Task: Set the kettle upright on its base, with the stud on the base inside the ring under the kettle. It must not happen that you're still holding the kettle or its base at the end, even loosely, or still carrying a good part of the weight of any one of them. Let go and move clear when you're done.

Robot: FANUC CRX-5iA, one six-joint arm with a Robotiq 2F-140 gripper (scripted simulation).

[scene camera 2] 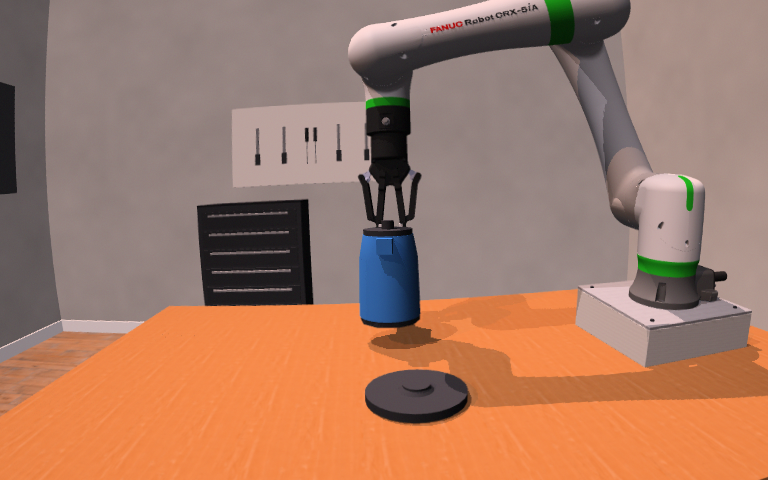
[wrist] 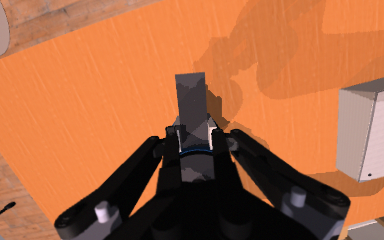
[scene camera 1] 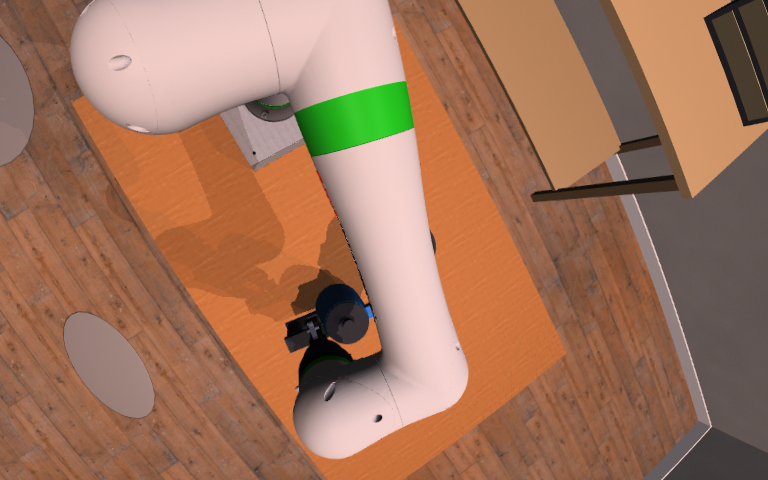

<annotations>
A dark round base (scene camera 2: 406,396) is 0.62 m from the lens. A blue kettle (scene camera 2: 389,296): 0.80 m from the lens. The marked spots on the blue kettle and the dark round base are 0.24 m apart.
</annotations>
